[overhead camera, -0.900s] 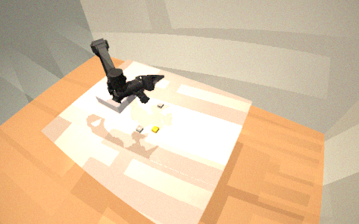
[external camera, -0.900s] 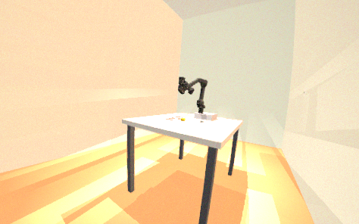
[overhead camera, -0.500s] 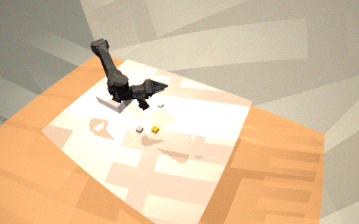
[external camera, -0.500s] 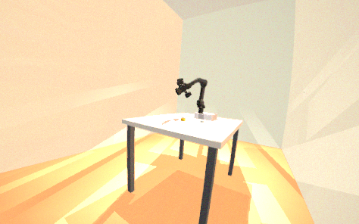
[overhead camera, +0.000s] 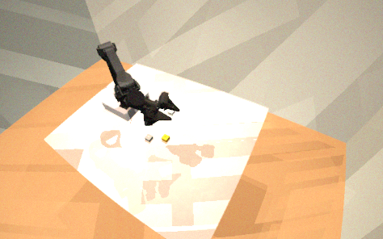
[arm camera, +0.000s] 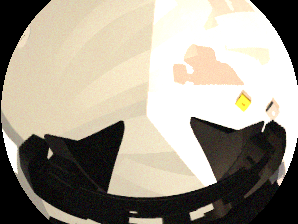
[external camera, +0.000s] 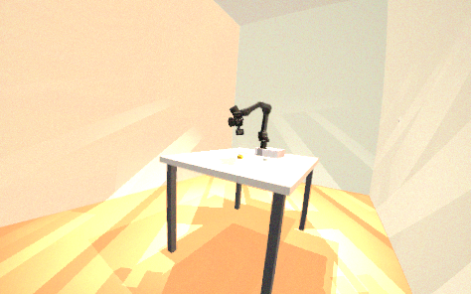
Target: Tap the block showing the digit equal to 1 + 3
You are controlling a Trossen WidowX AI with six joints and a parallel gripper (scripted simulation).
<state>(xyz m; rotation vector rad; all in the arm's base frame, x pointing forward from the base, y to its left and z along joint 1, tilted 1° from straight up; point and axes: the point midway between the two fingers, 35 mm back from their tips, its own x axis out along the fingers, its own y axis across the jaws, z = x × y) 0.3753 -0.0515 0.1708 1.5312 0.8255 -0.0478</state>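
My gripper tip is 210 mm above the white block, 160 mm to the right of it and 160 mm past it. The rest, counted from my gripper tip: yellow block: 210 mm below, 80 mm behind, 10 mm to the right.
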